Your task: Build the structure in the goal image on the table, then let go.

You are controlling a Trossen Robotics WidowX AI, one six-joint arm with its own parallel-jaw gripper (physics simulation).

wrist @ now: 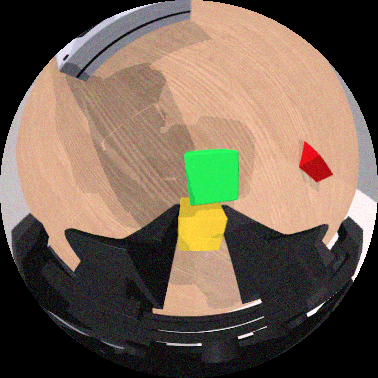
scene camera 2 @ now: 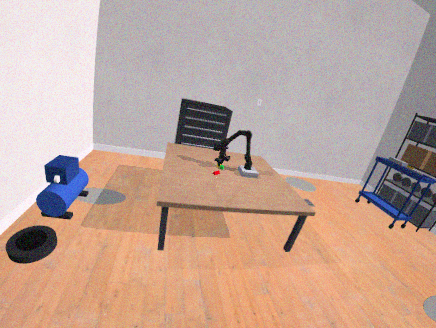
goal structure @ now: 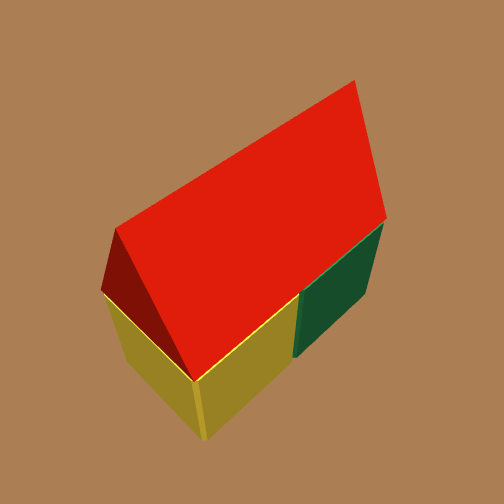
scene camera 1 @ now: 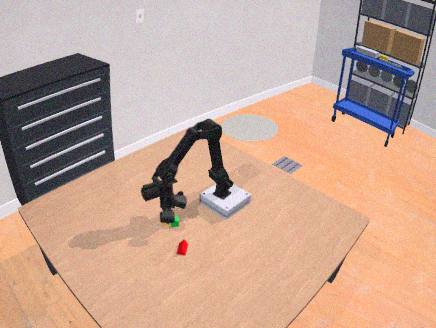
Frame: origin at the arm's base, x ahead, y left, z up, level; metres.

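Seen in the pictures: gripper, fingertip midpoint: (wrist: pixel 200 209) (scene camera 2: pixel 219 166); arm's base, link origin: (scene camera 2: pixel 247 168) (scene camera 1: pixel 221 193).
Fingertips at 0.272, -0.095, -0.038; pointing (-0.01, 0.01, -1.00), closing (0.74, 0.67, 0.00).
Offsets run from my fingertips to a thing's top centre, as dx, dy, dz. Level surfaces: height alone.
My gripper (scene camera 1: pixel 167 220) (wrist: pixel 200 209) is shut on a yellow cube @(+0.008, -0.009, +0.020) (scene camera 1: pixel 165 224) (wrist: pixel 201 234), low at the table; whether the cube touches the table is hidden. A green cube @(-0.016, +0.025, +0.015) (scene camera 1: pixel 175 222) (scene camera 2: pixel 221 167) (wrist: pixel 213 177) is right beside the yellow cube, on the robot-base side. In the wrist view the green cube overlaps the yellow cube's far edge and looks slightly tilted; whether they touch is unclear. A red wedge-shaped block @(+0.084, +0.143, +0.011) (scene camera 1: pixel 182 248) (scene camera 2: pixel 216 173) (wrist: pixel 315 164) lies on the table, apart from both cubes.
The arm's pale base (scene camera 1: pixel 226 201) (scene camera 2: pixel 248 172) (wrist: pixel 125 37) stands on the wooden table @(dz -0.018) (scene camera 1: pixel 235 280) (scene camera 2: pixel 200 195), behind the blocks. A dark drawer cabinet (scene camera 1: pixel 65 125) (scene camera 2: pixel 204 122) stands beyond the table's edge. A blue cart (scene camera 1: pixel 367 117) stands on the floor.
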